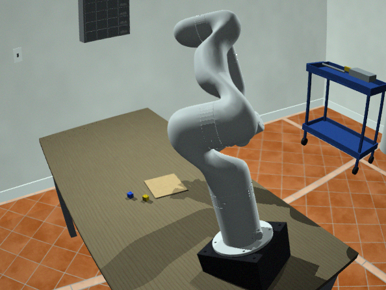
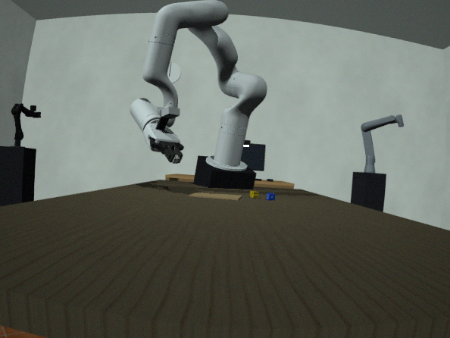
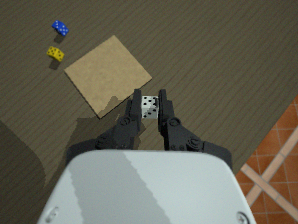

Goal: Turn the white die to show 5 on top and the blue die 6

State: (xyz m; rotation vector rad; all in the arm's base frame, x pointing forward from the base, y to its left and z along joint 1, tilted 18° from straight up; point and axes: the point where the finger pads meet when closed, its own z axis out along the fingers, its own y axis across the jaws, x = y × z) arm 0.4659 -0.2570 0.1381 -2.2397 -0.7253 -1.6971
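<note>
The tan mat is 14 cm to the left of my hand, 11 cm below it and 3 cm ahead of it. Round my hand: white die (1 cm below, 1 cm ahead); yellow die (26 cm to the left, 10 cm below); blue die (29 cm to the left, 10 cm below, 6 cm ahead).
</note>
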